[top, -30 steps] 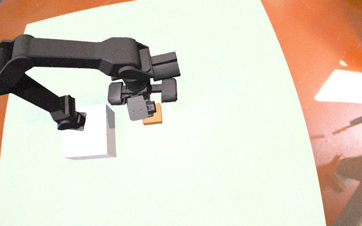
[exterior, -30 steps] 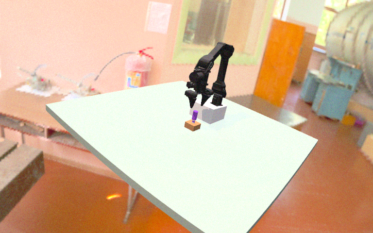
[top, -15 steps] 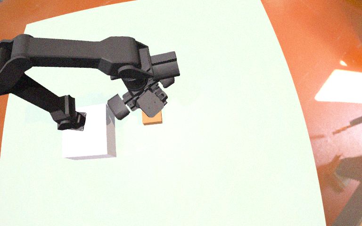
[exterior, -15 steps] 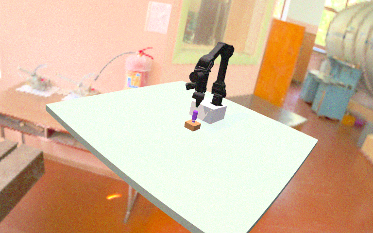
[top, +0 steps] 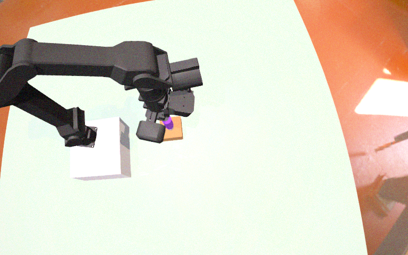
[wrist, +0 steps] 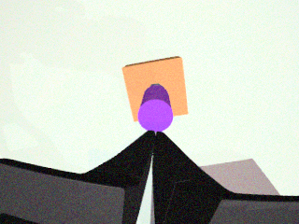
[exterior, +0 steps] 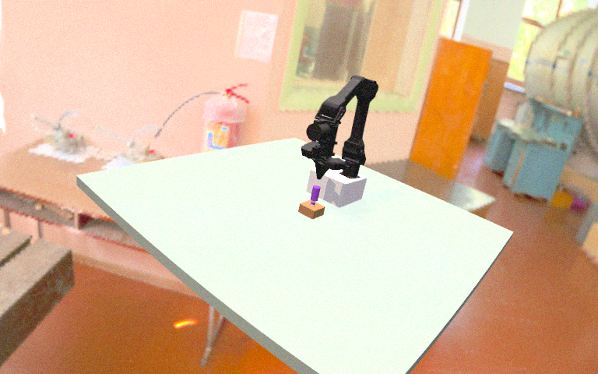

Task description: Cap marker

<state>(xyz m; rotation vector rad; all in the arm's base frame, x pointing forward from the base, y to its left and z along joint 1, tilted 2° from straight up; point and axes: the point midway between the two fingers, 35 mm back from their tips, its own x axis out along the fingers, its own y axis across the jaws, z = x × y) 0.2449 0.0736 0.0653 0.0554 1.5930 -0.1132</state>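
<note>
Now: gripper tip 60 mm above the purple cap. Also, from my gripper tip: holder block 120 mm below.
</note>
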